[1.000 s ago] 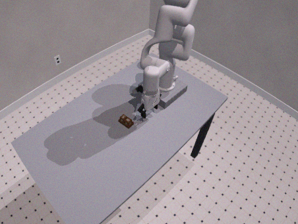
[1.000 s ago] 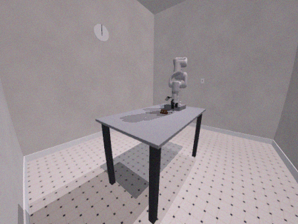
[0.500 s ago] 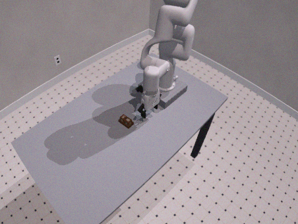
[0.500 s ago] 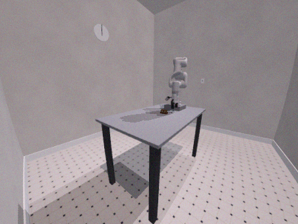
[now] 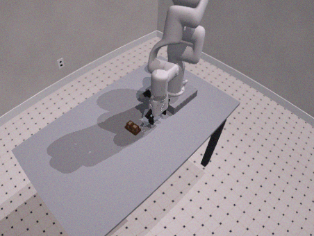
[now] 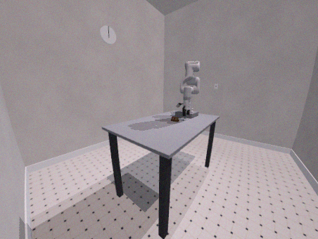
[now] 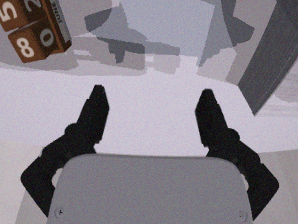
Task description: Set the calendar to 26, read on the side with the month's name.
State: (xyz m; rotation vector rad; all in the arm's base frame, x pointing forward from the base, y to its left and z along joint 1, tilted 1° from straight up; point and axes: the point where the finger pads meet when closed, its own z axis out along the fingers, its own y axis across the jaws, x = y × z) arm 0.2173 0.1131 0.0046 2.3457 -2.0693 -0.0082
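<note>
My hand is 12 cm short of the brown cube, 3 cm to the left of it and 3 cm above it. The rest, counted from my hand: brown wooden tray (12 cm ahead, 5 cm to the right, 5 cm below).
</note>
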